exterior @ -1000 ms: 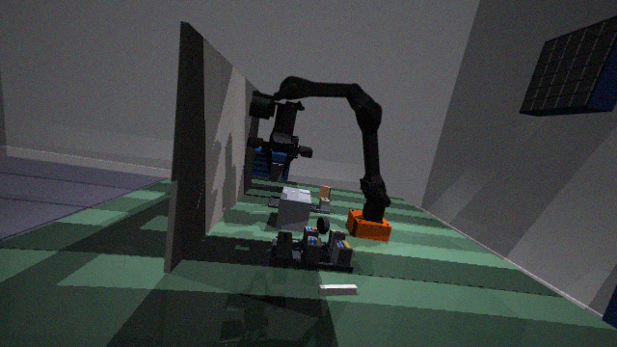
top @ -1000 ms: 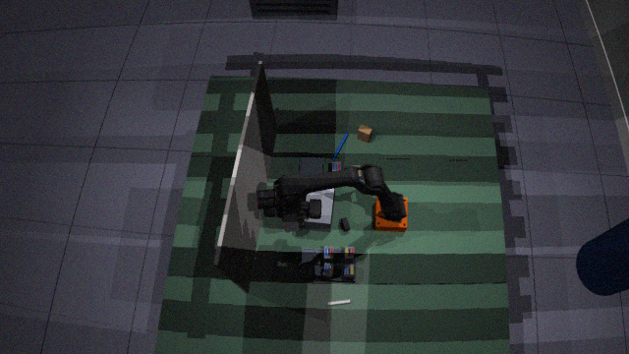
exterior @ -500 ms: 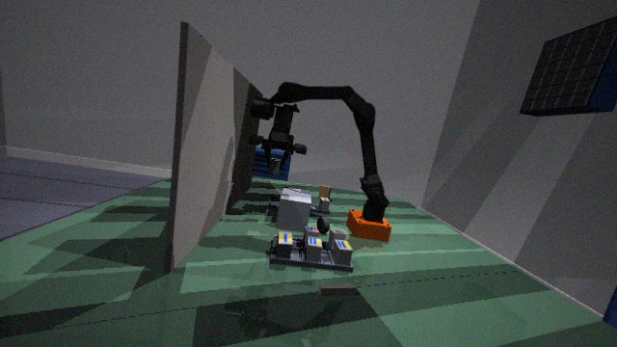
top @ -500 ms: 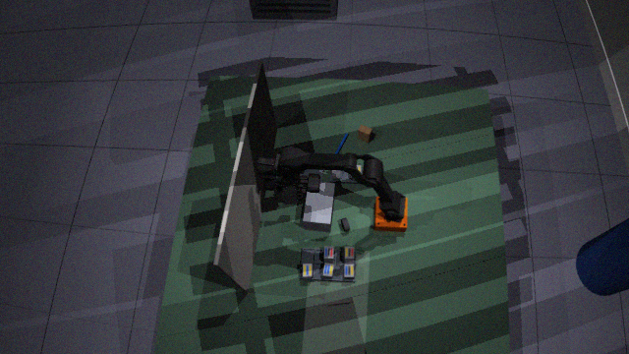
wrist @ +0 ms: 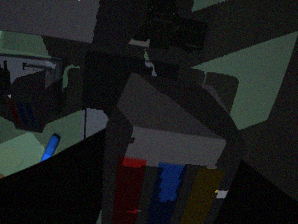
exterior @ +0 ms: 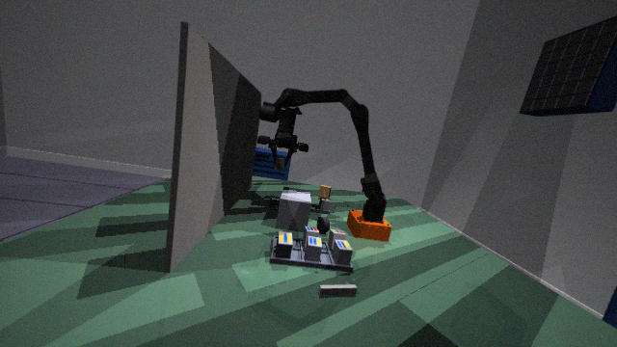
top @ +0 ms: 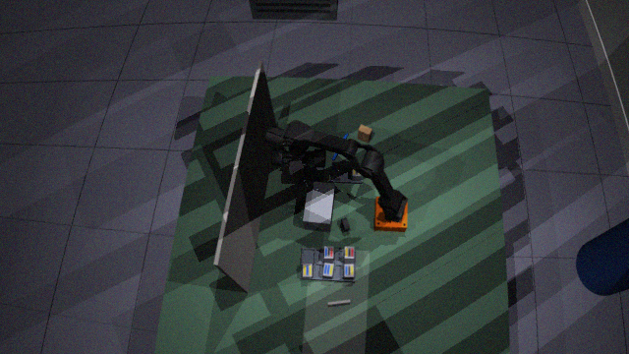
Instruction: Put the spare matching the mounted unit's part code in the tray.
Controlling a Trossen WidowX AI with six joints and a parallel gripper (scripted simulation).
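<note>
Right now the dark grey tray is 1 cm behind my gripper tip, 8 cm to the right of it and 17 cm below it. Round my gripper tip: black cylinder: 20 cm behind, 12 cm to the left, 15 cm below; tall panel: 14 cm ahead, 12 cm to the left, 5 cm above; grey mounted unit: 9 cm behind, 9 cm to the left, 12 cm below.
</note>
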